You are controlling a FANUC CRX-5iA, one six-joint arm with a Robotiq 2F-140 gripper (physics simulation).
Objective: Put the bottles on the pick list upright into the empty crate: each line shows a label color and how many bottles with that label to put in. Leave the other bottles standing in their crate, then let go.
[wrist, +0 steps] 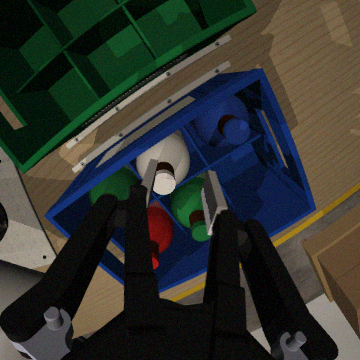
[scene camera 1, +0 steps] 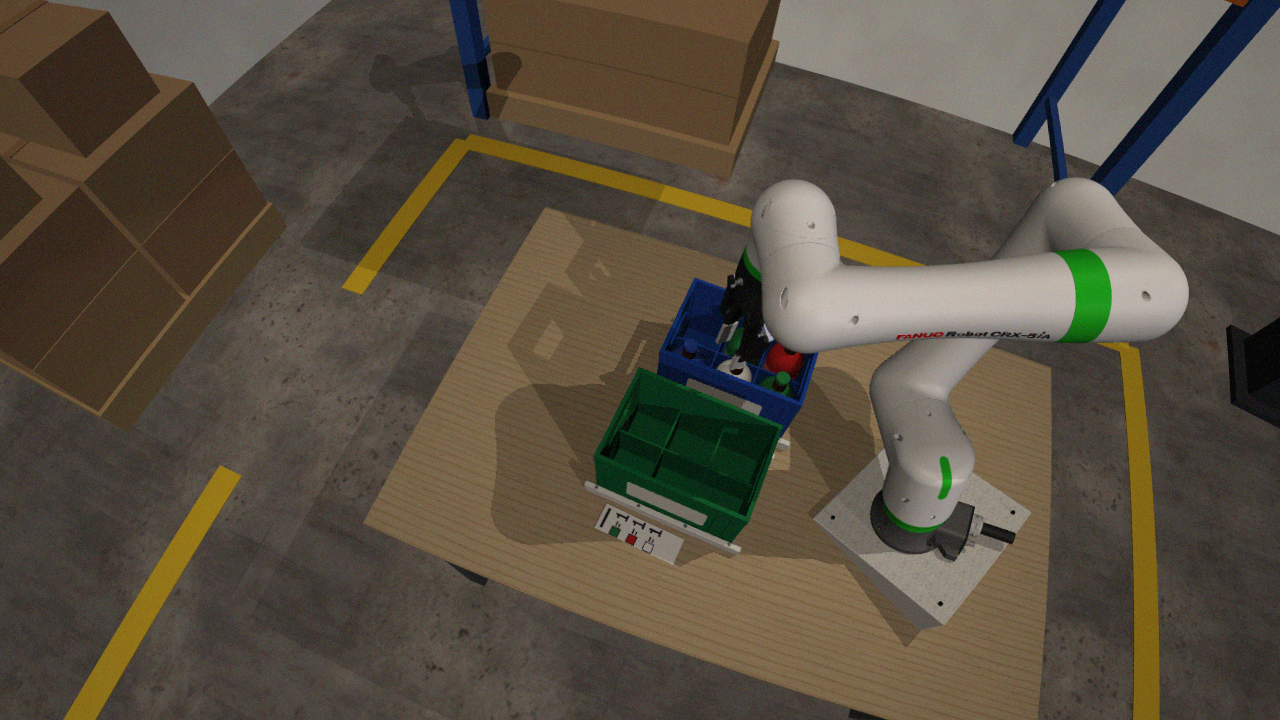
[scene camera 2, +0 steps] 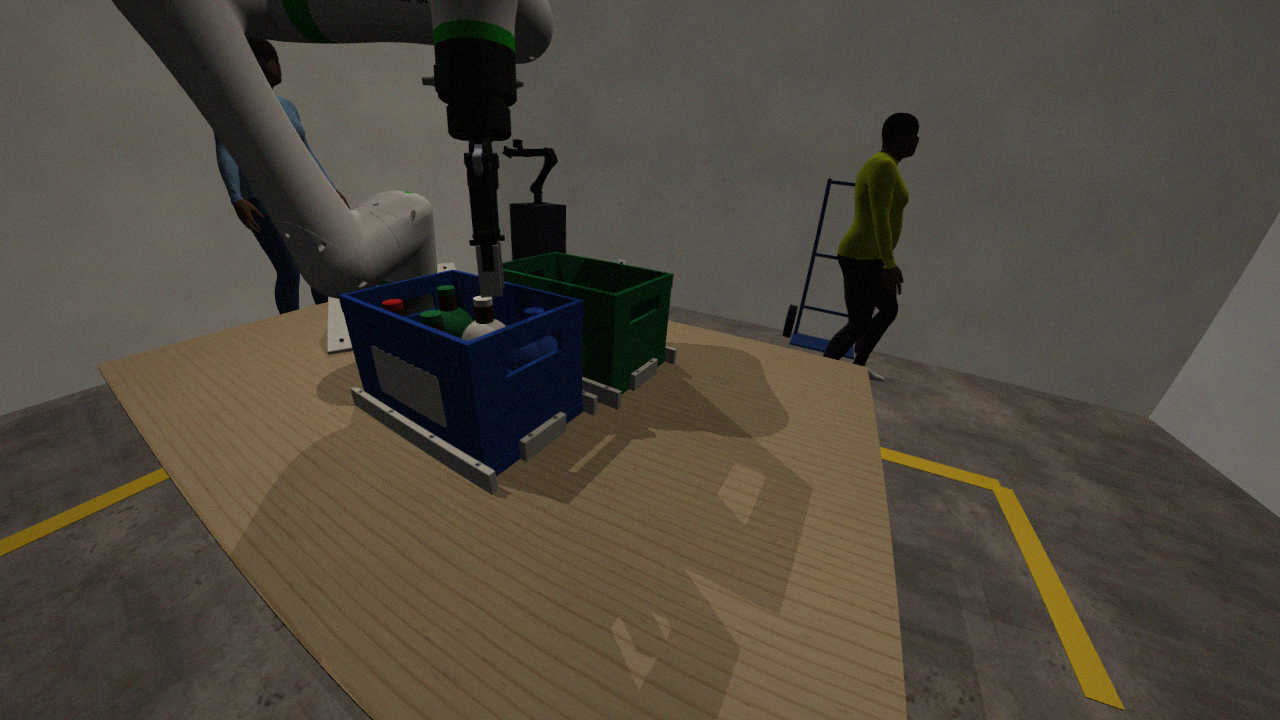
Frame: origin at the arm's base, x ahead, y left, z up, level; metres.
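Seen in the pictures: gripper, fingertip midpoint: (wrist: 179, 176) (scene camera 1: 729, 353) (scene camera 2: 493, 292); arm's base, link origin: (scene camera 1: 909, 518) (scene camera 2: 411, 301).
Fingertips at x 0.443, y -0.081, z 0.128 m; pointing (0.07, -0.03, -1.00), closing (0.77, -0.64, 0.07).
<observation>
Offsets run from my fingertips to a thing's top centre. Level surfaces: height alone.
My gripper (scene camera 1: 733, 349) (scene camera 2: 489, 291) (wrist: 179, 176) is partly open and empty, low over the blue crate @(dy -0.046, dx -0.014, dz +0.000 m) (scene camera 2: 528, 402) (wrist: 299, 165). In the wrist view its fingertips appear either side of the white bottle's cap. That crate holds a white bottle @(dy -0.004, dx -0.021, dz -0.012 m) (scene camera 2: 483, 328) (wrist: 170, 149), a red one @(dy -0.098, dx -0.099, dz -0.012 m) (scene camera 1: 785, 360) (wrist: 161, 230), a blue one @(dy +0.010, dx +0.072, dz -0.012 m) (scene camera 1: 690, 350) (wrist: 215, 117) and two green ones, one @(dy -0.087, dx -0.014, dz -0.012 m) (wrist: 186, 200) beside the white bottle, the other @(dy -0.010, dx -0.108, dz -0.012 m) (wrist: 111, 187) in a corner cell. The green crate @(dy +0.189, dx -0.012, dz +0.000 m) (scene camera 1: 611, 472) (scene camera 2: 608, 335) (wrist: 24, 162) is empty. The pick list @(dy +0.330, dx +0.003, dz -0.173 m) (scene camera 1: 639, 534) shows green 1, red 1, white 1.
Both crates stand close together on the wooden table @(dz -0.175 m) (scene camera 1: 465, 447) (scene camera 2: 626, 537), with low pale rails (scene camera 1: 662, 517) (scene camera 2: 420, 438) (wrist: 170, 101) along them. The robot base plate (scene camera 1: 975, 573) is to the right in scene camera 1. A person (scene camera 2: 881, 205) stands by a hand truck (scene camera 2: 819, 255) beyond the table.
</observation>
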